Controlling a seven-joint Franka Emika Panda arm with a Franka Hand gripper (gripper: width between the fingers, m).
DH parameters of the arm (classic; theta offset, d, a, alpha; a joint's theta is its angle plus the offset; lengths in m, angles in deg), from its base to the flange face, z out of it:
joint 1: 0 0.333 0 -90
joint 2: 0 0 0 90
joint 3: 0 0.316 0.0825 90
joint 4: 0 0 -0.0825 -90
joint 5: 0 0.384 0 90
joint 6: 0 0 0.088 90
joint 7: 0 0.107 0 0
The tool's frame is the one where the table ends.
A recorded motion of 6 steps. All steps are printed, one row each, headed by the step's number.
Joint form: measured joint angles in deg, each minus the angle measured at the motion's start. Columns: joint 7, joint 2, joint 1, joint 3, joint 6, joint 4, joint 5.
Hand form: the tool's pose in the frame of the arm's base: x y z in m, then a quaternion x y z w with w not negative. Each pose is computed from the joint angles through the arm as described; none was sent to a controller.
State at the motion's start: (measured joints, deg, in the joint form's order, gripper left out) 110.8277 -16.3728 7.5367 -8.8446 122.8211 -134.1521 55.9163
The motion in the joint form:
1: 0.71 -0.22 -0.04 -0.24 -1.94 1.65 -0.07
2: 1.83 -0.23 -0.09 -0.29 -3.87 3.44 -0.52
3: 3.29 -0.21 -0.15 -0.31 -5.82 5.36 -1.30
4: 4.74 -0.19 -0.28 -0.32 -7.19 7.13 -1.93
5: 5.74 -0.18 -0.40 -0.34 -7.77 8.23 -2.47
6: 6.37 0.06 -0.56 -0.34 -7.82 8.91 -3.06
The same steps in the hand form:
1: 0.4772 0.0217 0.4852 -0.29691 0.85133 0.33591 0.27249
2: 0.4799 0.0235 0.4989 -0.30142 0.84767 0.34207 0.27128
3: 0.4824 0.0253 0.5131 -0.30570 0.84542 0.34639 0.26799
4: 0.4848 0.0255 0.5267 -0.30650 0.84469 0.34813 0.26716
5: 0.4865 0.0246 0.5352 -0.30561 0.84547 0.34679 0.26742
6: 0.4886 0.0228 0.5385 -0.30388 0.84787 0.34290 0.26681

